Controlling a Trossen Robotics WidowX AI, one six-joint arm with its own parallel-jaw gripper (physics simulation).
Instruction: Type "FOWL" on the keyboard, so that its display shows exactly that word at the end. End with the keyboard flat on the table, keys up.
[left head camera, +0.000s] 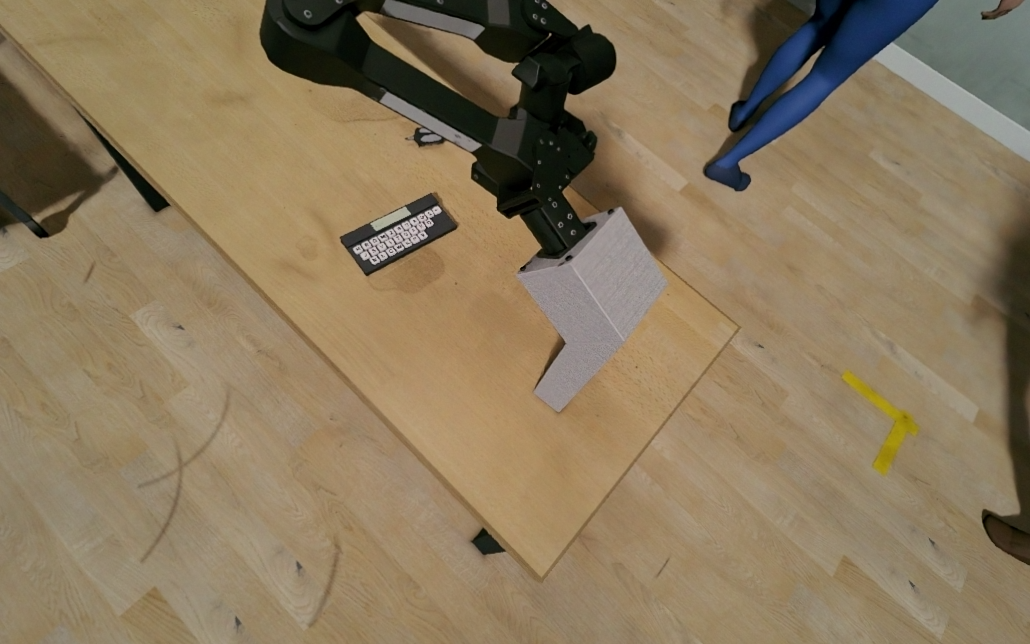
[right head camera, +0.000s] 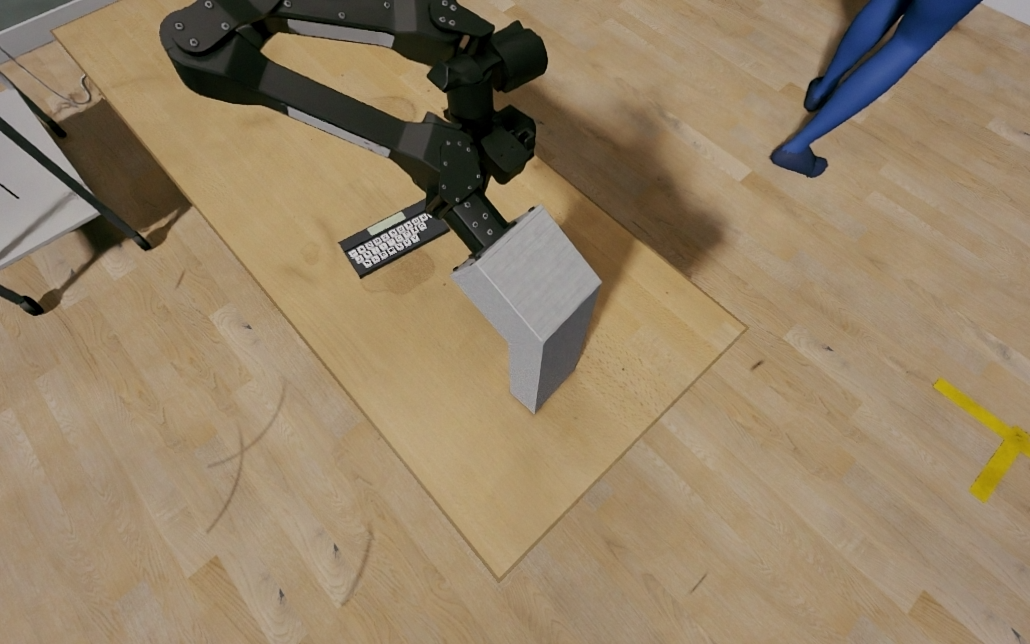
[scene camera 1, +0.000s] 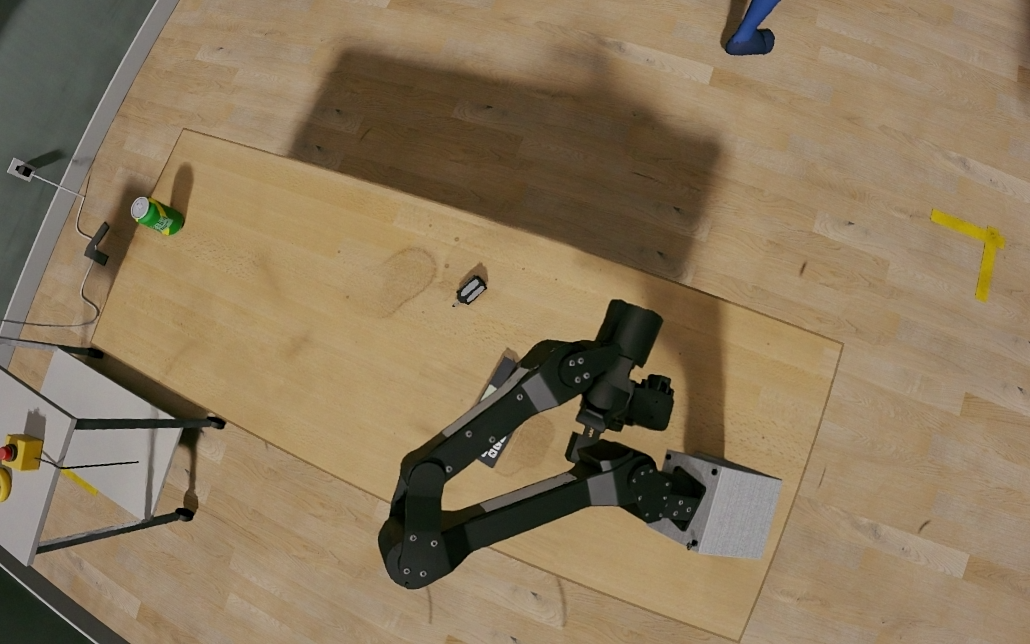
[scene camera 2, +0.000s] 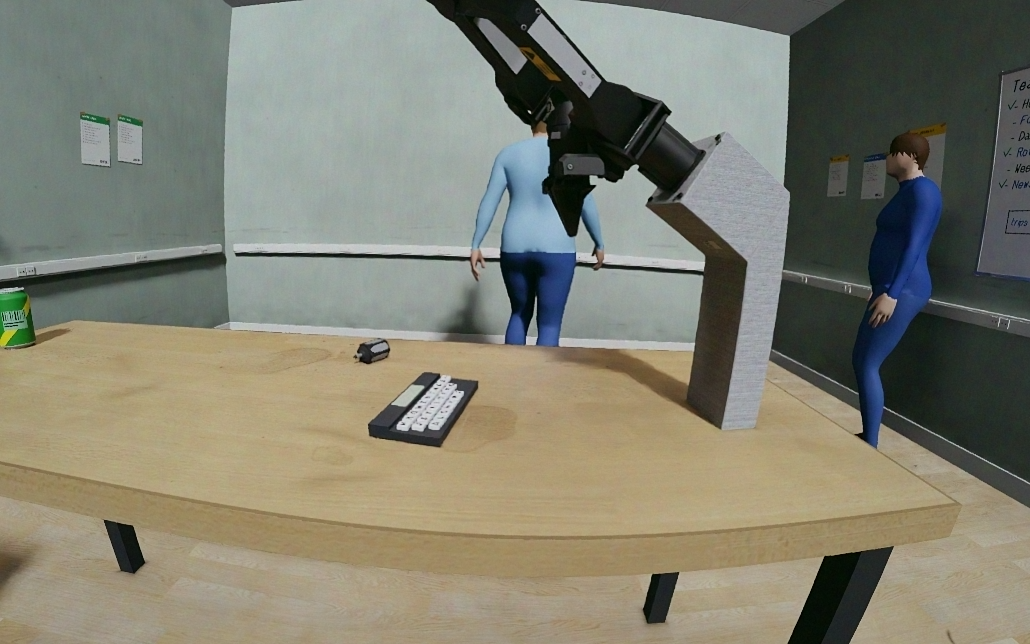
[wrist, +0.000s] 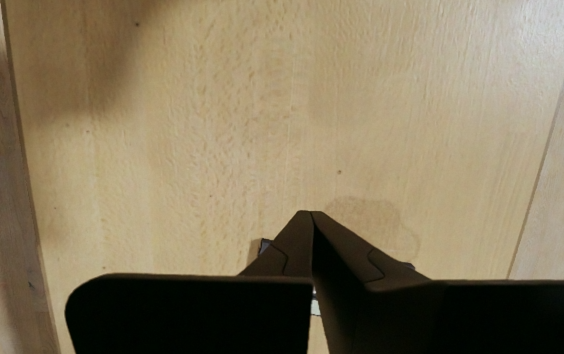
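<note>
The keyboard (left head camera: 402, 241) (right head camera: 394, 246) (scene camera 2: 429, 410) is small and dark with white keys and lies flat on the table (left head camera: 455, 364) (scene camera 2: 531, 486), keys up. Its pale green display (left head camera: 390, 218) (right head camera: 385, 223) (scene camera 2: 407, 395) shows no readable letters. In scene camera 1 the arm covers much of the keyboard (scene camera 1: 499, 373). In the wrist view the fingers hide most of it. My gripper (scene camera 2: 571, 233) (wrist: 308, 222) is shut and empty, pointing down, high above the table and apart from the keyboard.
The arm's angular grey stand (left head camera: 600, 303) (right head camera: 535, 280) (scene camera 1: 740, 508) (scene camera 2: 740, 303) rises from the table. A small black and grey object (left head camera: 429, 136) (scene camera 1: 471, 289) (scene camera 2: 373, 350) lies beyond the keyboard. A green can (scene camera 1: 159, 216) (scene camera 2: 15, 318) stands near the table's far end.
</note>
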